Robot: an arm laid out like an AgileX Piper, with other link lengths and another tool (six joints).
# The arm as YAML. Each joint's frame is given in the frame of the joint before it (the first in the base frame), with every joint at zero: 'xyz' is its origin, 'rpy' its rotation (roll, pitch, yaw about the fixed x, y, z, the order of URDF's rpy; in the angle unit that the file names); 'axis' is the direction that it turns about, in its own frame. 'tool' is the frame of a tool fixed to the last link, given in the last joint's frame.
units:
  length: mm
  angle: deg
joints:
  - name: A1
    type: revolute
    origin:
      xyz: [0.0, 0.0, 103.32]
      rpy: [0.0, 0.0, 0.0]
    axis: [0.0, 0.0, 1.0]
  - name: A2
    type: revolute
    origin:
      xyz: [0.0, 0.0, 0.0]
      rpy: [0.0, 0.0, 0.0]
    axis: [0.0, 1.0, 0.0]
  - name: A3
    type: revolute
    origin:
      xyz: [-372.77, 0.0, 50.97]
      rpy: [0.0, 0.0, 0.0]
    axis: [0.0, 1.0, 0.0]
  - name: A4
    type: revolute
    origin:
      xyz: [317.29, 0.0, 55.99]
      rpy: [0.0, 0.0, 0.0]
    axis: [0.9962, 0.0, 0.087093]
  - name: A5
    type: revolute
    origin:
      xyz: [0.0, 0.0, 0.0]
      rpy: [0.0, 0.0, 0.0]
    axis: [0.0, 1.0, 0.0]
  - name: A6
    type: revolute
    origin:
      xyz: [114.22, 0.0, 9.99]
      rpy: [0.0, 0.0, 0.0]
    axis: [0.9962, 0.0, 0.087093]
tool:
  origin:
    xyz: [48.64, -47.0, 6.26]
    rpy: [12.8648, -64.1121, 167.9]
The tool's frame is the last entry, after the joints.
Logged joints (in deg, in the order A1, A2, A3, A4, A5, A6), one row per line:
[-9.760 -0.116 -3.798 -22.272 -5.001 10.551]
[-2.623 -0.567 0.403 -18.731 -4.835 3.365]
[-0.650 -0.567 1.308 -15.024 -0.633 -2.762]
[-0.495 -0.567 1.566 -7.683 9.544 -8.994]
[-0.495 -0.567 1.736 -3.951 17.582 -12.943]
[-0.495 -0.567 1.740 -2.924 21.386 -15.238]
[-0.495 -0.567 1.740 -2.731 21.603 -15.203]
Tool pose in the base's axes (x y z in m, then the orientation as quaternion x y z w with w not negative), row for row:
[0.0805 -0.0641 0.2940 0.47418 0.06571 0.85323 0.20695]
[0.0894 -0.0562 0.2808 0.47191 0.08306 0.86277 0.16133]
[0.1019 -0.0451 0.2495 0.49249 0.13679 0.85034 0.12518]
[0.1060 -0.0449 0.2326 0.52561 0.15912 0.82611 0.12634]
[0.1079 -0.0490 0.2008 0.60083 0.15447 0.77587 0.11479]
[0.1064 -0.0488 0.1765 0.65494 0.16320 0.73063 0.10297]
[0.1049 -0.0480 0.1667 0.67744 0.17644 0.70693 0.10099]
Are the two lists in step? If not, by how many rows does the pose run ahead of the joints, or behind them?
The pose runs 1 row behind the joints: the pose in row i belongs to the joints in row i - 1.
